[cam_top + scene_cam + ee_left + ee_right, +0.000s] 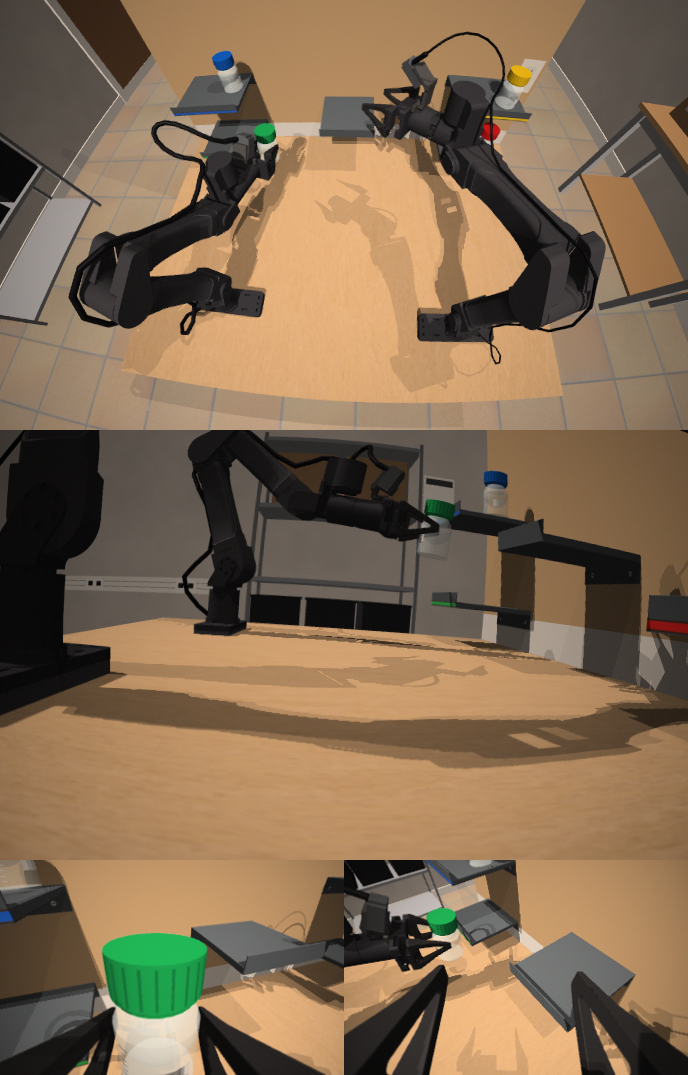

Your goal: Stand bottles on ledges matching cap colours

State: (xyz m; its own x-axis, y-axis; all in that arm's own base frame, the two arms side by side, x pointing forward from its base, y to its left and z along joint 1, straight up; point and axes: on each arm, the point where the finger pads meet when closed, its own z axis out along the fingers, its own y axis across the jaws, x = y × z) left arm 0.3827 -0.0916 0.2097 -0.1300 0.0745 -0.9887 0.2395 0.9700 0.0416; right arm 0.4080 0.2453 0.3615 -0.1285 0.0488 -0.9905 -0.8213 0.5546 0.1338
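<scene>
My left hand is 160 mm short of the blue-capped bottle, 130 mm to the right of it and 110 mm below it. Also, from my left hand: green-capped bottle 10 mm below; yellow-capped bottle 170 mm ahead, 640 mm to the right, 110 mm above; red-capped bottle 170 mm ahead, 640 mm to the right, 80 mm below.
</scene>
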